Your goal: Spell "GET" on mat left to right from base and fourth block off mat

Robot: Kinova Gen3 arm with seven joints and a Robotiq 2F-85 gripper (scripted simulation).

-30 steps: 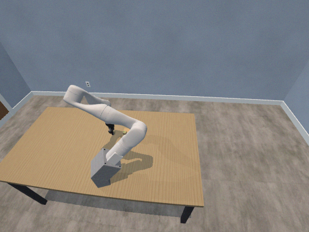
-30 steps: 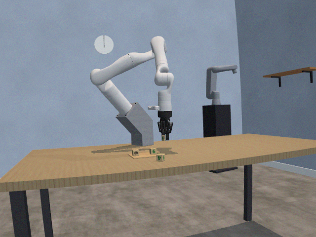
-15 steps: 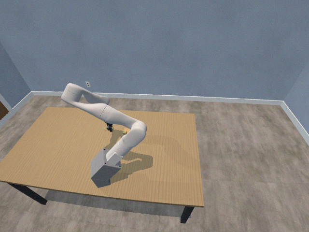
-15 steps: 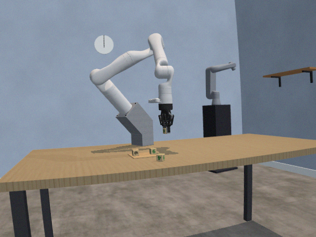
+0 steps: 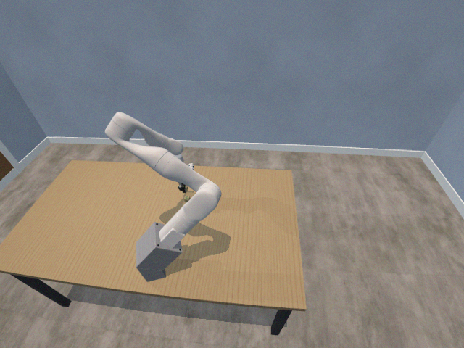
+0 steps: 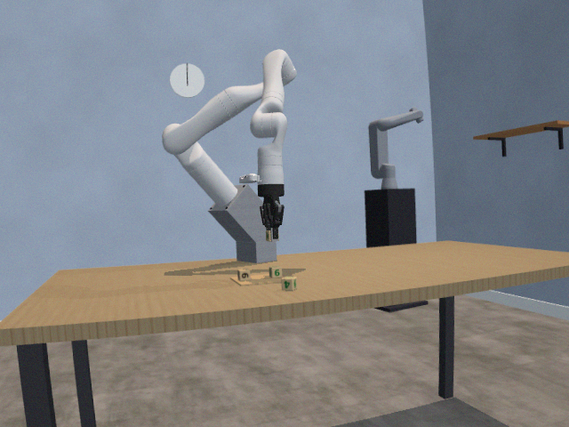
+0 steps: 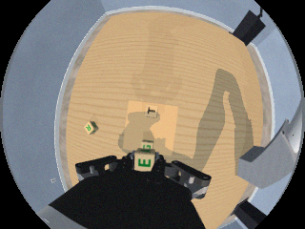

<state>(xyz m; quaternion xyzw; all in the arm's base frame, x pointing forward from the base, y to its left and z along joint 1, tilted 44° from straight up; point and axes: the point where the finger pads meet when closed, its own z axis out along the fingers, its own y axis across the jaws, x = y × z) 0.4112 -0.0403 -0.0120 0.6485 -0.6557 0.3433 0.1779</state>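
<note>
The mat lies 12 cm below my hand and 4 cm to the right of it. The rest, counted from my hand: T block (11 cm below, 9 cm to the right, 1 cm behind); G block (11 cm below, 1 cm ahead).
</note>
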